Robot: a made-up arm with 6 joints.
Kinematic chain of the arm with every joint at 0, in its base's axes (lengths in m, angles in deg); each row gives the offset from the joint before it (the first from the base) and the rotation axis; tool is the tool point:
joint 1: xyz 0 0 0.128 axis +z
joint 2: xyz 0 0 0 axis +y
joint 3: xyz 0 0 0.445 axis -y
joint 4: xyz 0 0 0 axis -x
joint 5: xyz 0.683 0 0 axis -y
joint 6: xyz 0 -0.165 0 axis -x
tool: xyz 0 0 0
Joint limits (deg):
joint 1: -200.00..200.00
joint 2: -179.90..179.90
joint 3: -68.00..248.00
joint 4: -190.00..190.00
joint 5: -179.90..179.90
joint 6: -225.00..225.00
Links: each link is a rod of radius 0.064 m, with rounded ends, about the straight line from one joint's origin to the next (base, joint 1, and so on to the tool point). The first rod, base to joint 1, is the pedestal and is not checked.
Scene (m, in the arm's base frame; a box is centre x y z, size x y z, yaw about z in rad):
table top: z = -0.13
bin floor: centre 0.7 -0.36 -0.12 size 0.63 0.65 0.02 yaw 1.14
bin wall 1: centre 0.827 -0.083 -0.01 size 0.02 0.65 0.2 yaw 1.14
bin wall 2: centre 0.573 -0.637 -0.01 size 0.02 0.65 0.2 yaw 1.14
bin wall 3: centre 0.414 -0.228 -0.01 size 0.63 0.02 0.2 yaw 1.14
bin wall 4: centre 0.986 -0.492 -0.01 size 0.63 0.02 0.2 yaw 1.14
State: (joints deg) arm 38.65 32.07 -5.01 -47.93 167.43 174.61
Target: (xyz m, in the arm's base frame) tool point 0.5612 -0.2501 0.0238
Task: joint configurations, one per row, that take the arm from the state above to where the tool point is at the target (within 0.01 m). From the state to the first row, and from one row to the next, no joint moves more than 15 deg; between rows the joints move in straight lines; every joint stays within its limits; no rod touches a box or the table.
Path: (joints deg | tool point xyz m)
1: 29.10 18.99 -1.86 -52.07 171.59 167.77 | 0.6931 0.2697 0.1841
2: 19.55 5.91 1.29 -56.21 175.74 160.92 | 0.7050 0.1530 0.3789
3: 10.01 -7.17 4.44 -60.35 179.90 154.08 | 0.6468 0.0313 0.5665
4: -1.20 6.24 -8.00 -50.91 173.67 164.34 | 0.6766 -0.1182 0.2782
5: -12.41 19.64 -20.44 -41.47 167.43 174.61 | 0.5612 -0.2501 0.0238

